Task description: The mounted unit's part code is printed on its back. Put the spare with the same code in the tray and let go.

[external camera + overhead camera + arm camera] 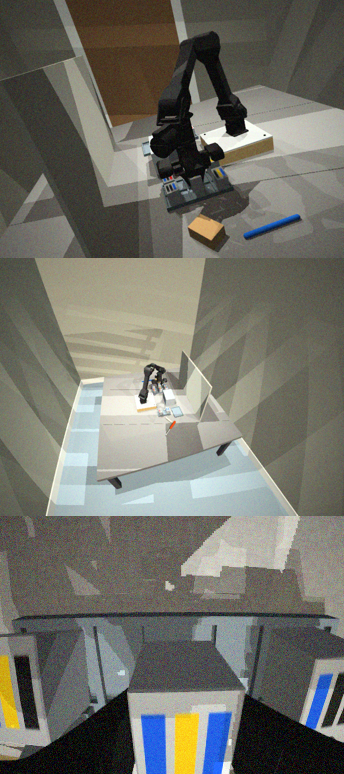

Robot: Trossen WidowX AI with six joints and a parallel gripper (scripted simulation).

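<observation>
The flat tray is 3 cm ahead of my gripper tip, 42 cm to the right of it and 3 cm below it. Round my gripper tip: blue pen: 9 cm behind, 21 cm to the left, 3 cm below; then grey spare block: 2 cm above; then cardboard box: 5 cm ahead, 15 cm to the left, 2 cm below.
</observation>
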